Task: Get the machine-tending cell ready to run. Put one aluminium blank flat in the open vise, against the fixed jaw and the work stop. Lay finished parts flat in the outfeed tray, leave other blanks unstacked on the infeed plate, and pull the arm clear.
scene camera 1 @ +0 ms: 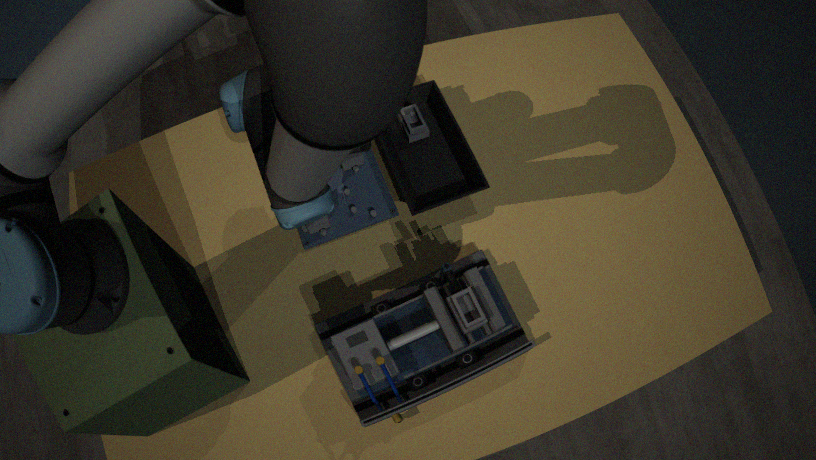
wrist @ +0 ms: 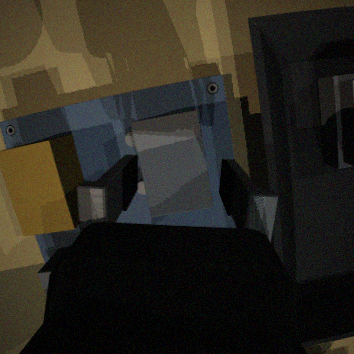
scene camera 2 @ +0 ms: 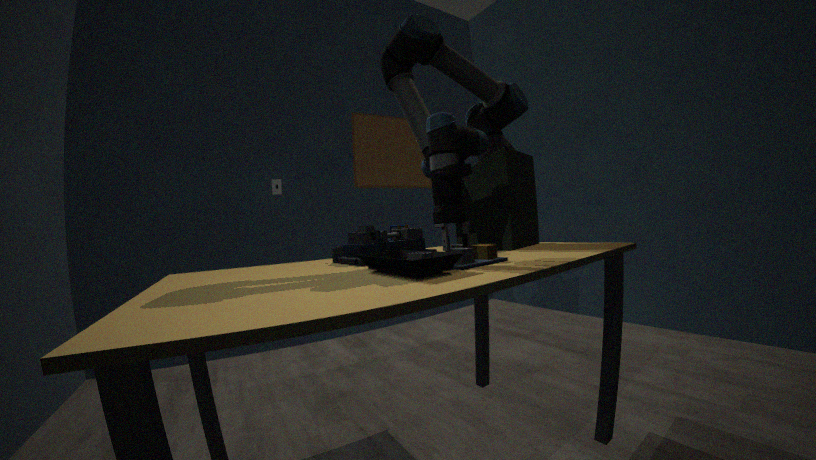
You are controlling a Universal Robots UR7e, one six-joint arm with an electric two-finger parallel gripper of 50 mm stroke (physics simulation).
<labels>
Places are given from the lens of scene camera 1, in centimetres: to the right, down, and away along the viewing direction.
blue infeed plate (scene camera 1: pixel 368 190): -7, -7, 100
moving jaw (scene camera 1: pixel 438 309): 4, 12, 84
vise screw (scene camera 1: pixel 431 326): 3, 14, 84
The marked spots on the blue infeed plate and the moving jaw are 27 cm apart.
</labels>
